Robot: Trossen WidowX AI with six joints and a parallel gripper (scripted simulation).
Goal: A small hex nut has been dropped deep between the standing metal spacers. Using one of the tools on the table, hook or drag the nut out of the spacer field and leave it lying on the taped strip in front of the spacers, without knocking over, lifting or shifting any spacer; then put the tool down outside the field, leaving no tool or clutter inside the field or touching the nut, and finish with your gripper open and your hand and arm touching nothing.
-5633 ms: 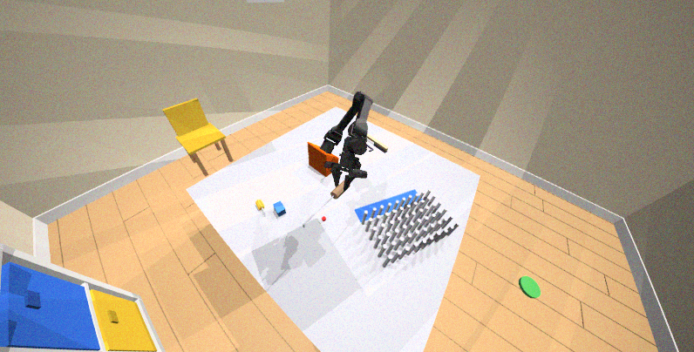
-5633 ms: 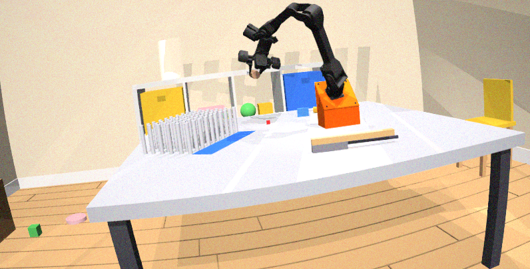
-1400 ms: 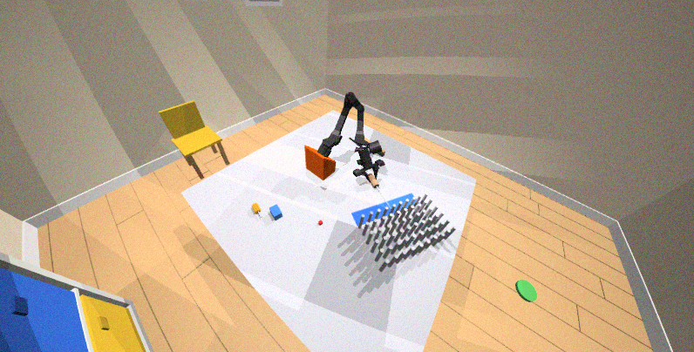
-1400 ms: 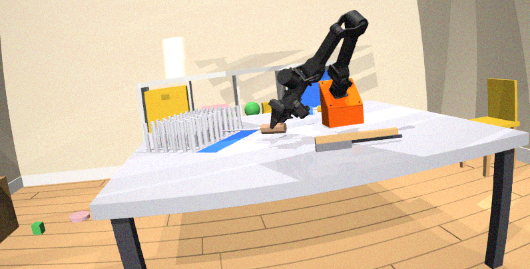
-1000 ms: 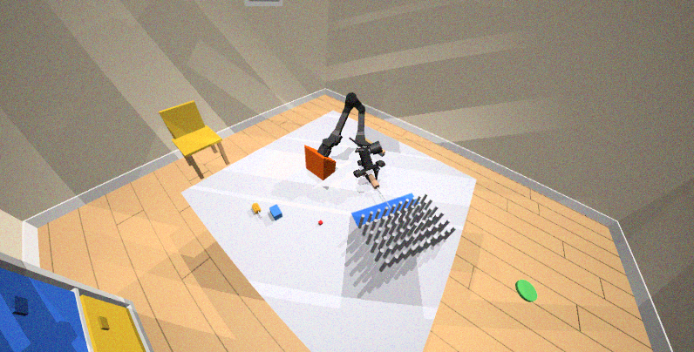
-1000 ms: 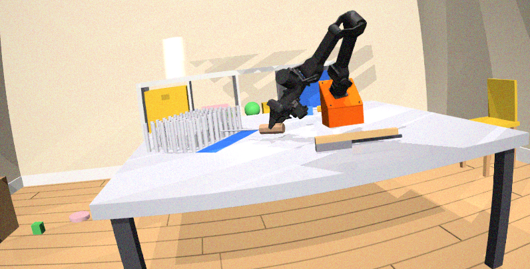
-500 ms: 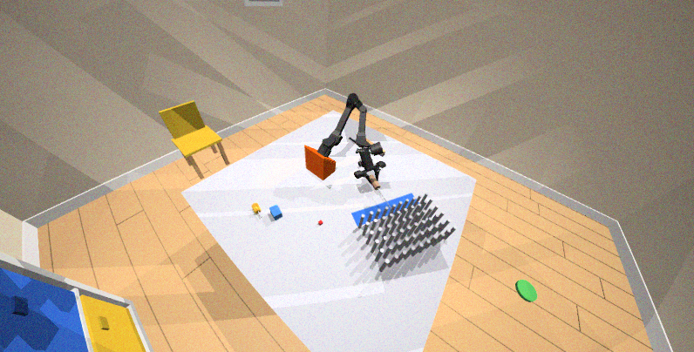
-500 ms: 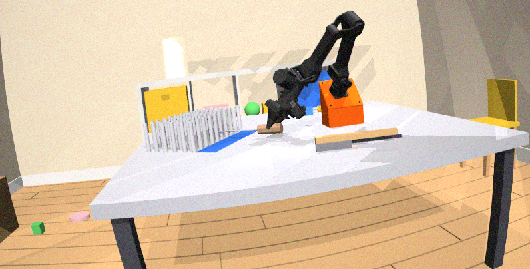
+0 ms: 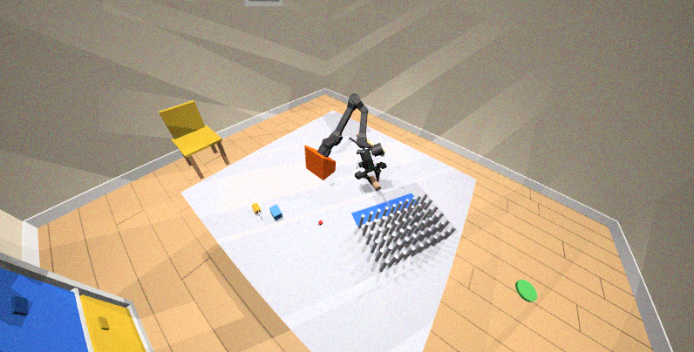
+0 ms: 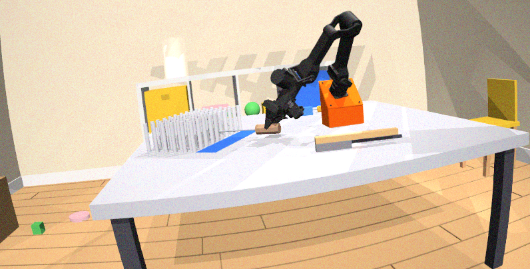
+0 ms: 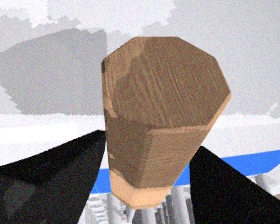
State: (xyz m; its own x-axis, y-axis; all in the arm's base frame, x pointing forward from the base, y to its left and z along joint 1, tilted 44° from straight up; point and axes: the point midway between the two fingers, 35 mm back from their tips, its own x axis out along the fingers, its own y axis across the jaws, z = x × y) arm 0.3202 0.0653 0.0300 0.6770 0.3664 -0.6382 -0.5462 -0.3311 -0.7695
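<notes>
Now: the blue taped strip 12 cm ahead of my gripper tip, 9 cm to the right of it and 4 cm below it. Also, from my gripper tip: small red cube: 13 cm behind, 36 cm to the right, 3 cm below; then yellow piece: 43 cm behind, 49 cm to the right, 2 cm below; then blue block: 34 cm behind, 45 cm to the right, 2 cm below.
</notes>
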